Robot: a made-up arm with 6 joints. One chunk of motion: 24 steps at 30 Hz.
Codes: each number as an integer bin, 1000 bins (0 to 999) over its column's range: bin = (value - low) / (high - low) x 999, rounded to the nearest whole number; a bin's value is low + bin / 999 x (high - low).
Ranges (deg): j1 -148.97..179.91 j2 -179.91..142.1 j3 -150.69..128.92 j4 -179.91..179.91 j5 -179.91..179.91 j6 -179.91..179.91
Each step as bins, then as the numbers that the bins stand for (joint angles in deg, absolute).
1 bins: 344 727 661 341 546 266
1 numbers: -35.72 54.43 34.32 -57.09 16.75 -84.10
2 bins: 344 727 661 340 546 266
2 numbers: -35.72 54.43 34.32 -57.45 16.75 -84.10
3 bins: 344 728 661 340 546 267
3 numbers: -35.72 54.75 34.32 -57.45 16.75 -83.74
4 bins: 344 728 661 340 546 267
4 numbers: -35.72 54.75 34.32 -57.45 16.75 -83.74
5 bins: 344 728 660 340 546 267
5 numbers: -35.72 54.75 34.04 -57.45 16.75 -83.74
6 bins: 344 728 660 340 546 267
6 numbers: -35.72 54.75 34.04 -57.45 16.75 -83.74
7 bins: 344 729 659 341 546 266
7 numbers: -35.72 55.07 33.76 -57.09 16.75 -84.10
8 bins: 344 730 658 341 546 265
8 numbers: -35.72 55.39 33.48 -57.09 16.75 -84.46
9 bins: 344 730 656 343 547 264
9 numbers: -35.72 55.39 32.92 -56.37 17.11 -84.82
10 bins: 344 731 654 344 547 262
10 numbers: -35.72 55.71 32.36 -56.01 17.11 -85.54
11 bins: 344 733 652 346 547 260
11 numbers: -35.72 56.36 31.80 -55.29 17.11 -86.26
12 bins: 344 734 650 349 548 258
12 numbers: -35.72 56.68 31.24 -54.21 17.47 -86.98
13 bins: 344 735 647 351 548 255
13 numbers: -35.72 57.00 30.40 -53.49 17.47 -88.06
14 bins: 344 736 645 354 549 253
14 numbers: -35.72 57.33 29.84 -52.41 17.83 -88.78
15 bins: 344 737 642 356 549 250
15 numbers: -35.72 57.65 29.00 -51.69 17.83 -89.86
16 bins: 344 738 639 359 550 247
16 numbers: -35.72 57.97 28.16 -50.61 18.19 -90.95
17 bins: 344 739 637 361 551 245
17 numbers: -35.72 58.29 27.60 -49.88 18.55 -91.67
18 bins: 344 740 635 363 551 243
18 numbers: -35.72 58.62 27.04 -49.16 18.55 -92.39
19 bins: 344 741 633 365 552 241
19 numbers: -35.72 58.94 26.48 -48.44 18.91 -93.11
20 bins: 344 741 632 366 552 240
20 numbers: -35.72 58.94 26.20 -48.08 18.91 -93.47
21 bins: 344 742 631 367 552 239
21 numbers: -35.72 59.26 25.92 -47.72 18.91 -93.83
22 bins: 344 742 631 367 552 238
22 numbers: -35.72 59.26 25.92 -47.72 18.91 -94.19
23 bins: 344 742 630 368 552 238
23 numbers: -35.72 59.26 25.64 -47.36 18.91 -94.19
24 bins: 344 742 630 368 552 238
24 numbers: -35.72 59.26 25.64 -47.36 18.91 -94.19
